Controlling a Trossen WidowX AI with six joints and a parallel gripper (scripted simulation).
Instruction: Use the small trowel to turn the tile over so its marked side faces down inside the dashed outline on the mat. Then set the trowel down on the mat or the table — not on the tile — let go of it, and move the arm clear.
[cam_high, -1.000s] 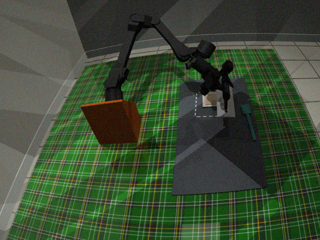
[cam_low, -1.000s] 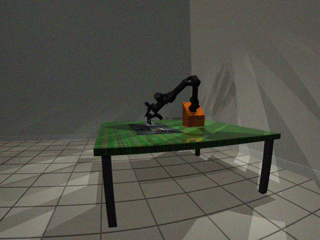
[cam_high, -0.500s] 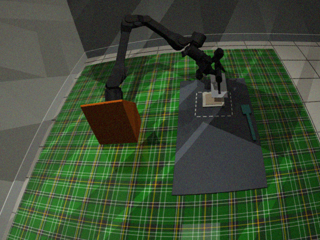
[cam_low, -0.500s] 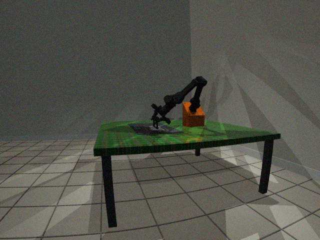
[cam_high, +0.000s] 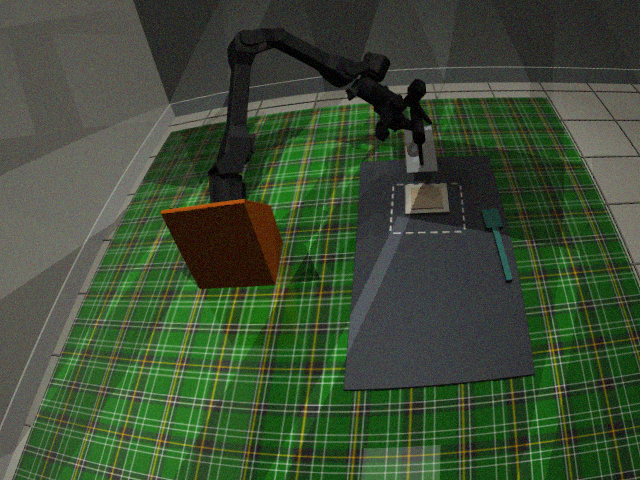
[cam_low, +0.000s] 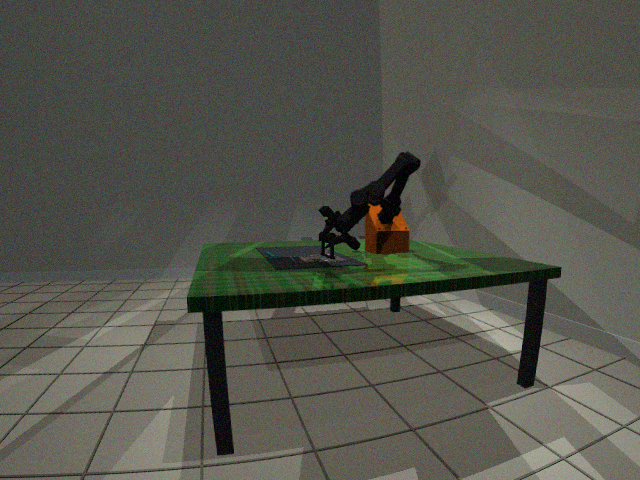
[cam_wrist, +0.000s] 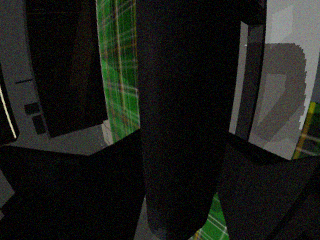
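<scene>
My gripper tip is now 320 mm to the left of the teal trowel, 110 mm short of it and 80 mm above it. Round my gripper tip: tile 180 mm to the right, 80 mm below, 30 mm behind; dark grey mat 340 mm to the right, 100 mm below, 30 mm behind.
</scene>
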